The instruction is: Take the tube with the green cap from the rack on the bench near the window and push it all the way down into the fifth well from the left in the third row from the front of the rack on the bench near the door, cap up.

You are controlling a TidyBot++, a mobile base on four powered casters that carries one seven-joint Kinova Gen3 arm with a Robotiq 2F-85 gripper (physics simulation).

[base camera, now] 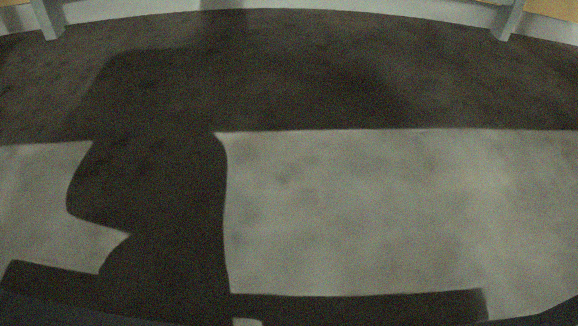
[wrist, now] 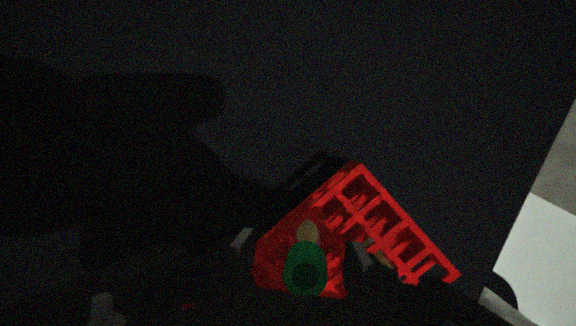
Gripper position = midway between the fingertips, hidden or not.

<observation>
I see my gripper (wrist: 299, 252) and a red rack (wrist: 352, 205).
The base camera view does not show the red rack: it is out of frame.
</observation>
